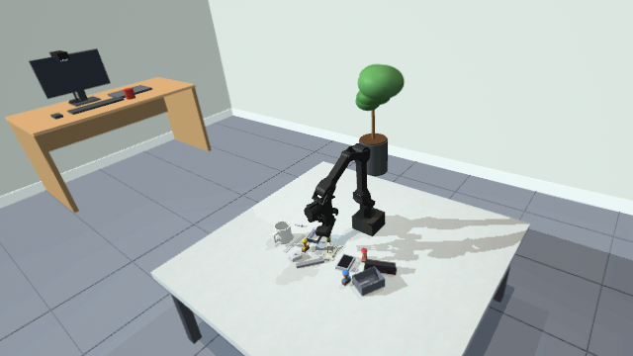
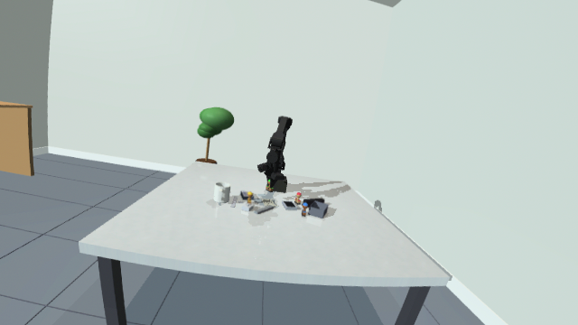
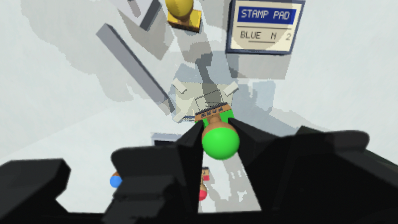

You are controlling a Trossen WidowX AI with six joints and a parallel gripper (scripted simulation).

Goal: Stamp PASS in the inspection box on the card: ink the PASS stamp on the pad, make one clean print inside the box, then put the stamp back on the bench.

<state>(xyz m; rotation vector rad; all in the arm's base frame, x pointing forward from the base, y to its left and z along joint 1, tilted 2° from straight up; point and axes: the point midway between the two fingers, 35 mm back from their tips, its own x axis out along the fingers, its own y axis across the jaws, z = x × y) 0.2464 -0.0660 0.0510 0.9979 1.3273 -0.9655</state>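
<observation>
Right now the card is 90 mm below my gripper tip, 10 mm to the left of it and 10 mm ahead of it. The rest, counted from my gripper tip: ink pad: 110 mm to the left, 80 mm below, 50 mm ahead; then yellow-knobbed stamp: 100 mm to the right, 70 mm below, 60 mm ahead; then grey bar: 130 mm ahead, 80 mm below, 30 mm to the right.
</observation>
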